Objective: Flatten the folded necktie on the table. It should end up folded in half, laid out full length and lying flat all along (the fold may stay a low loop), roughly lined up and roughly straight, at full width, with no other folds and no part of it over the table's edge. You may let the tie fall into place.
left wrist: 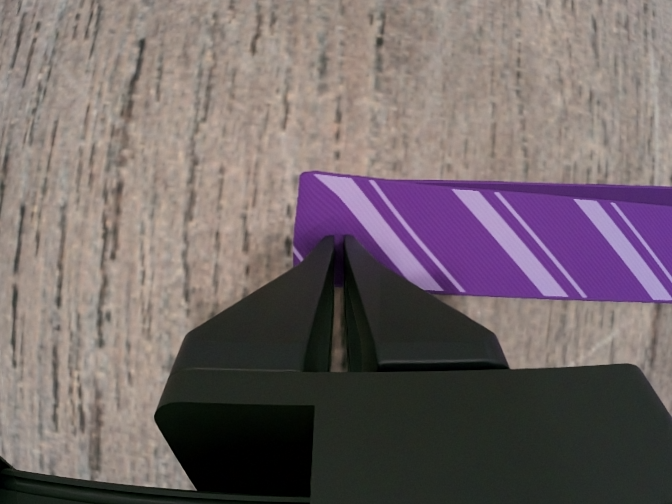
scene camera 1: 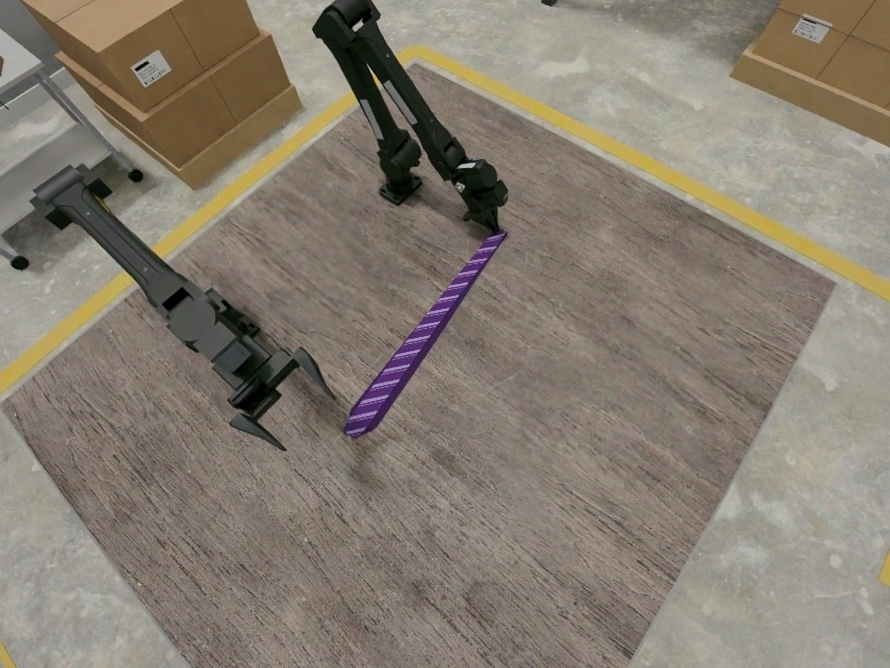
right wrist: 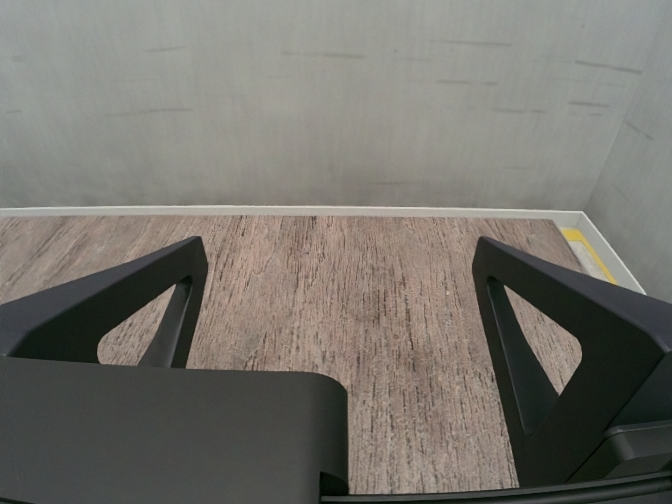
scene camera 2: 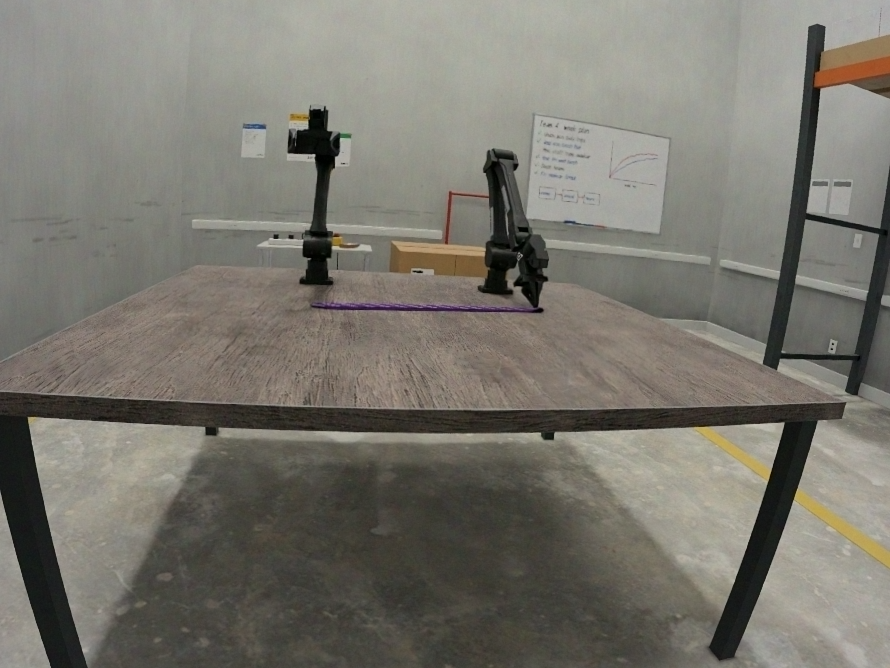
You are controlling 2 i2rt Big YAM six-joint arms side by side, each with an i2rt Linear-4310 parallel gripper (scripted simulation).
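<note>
In the pictures: my left gripper, my right gripper, a purple striped necktie. Scene camera 2: my right gripper visible. Right wrist view: right gripper too.
</note>
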